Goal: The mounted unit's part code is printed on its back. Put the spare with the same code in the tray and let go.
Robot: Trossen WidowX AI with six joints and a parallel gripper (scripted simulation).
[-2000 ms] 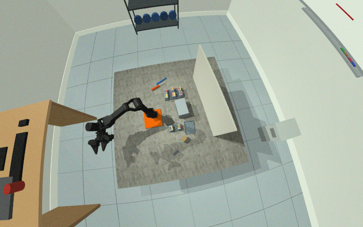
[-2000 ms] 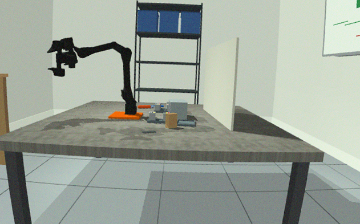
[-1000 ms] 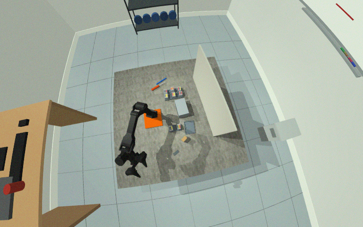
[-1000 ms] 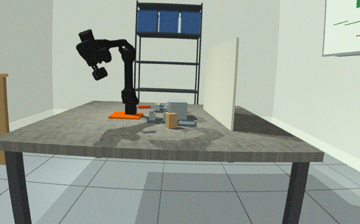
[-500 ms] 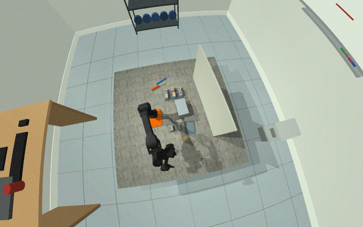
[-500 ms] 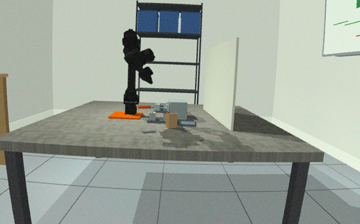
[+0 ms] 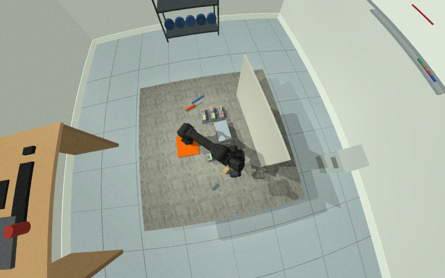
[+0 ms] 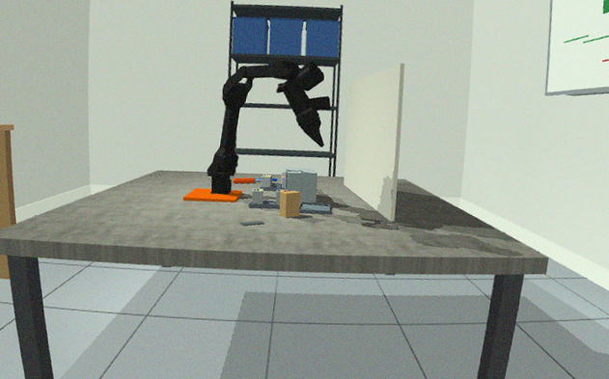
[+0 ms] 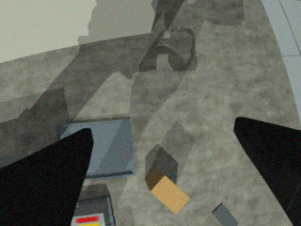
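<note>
The grey spare lies 500 mm to the left of my gripper tip, 170 mm behind it and 160 mm below it. Also, from my gripper tip: tan block 170 mm below, 90 mm behind, 20 mm to the right; dark piece 200 mm below, 190 mm behind, 130 mm to the right; tray 200 mm below, 80 mm to the left, 10 mm behind.
</note>
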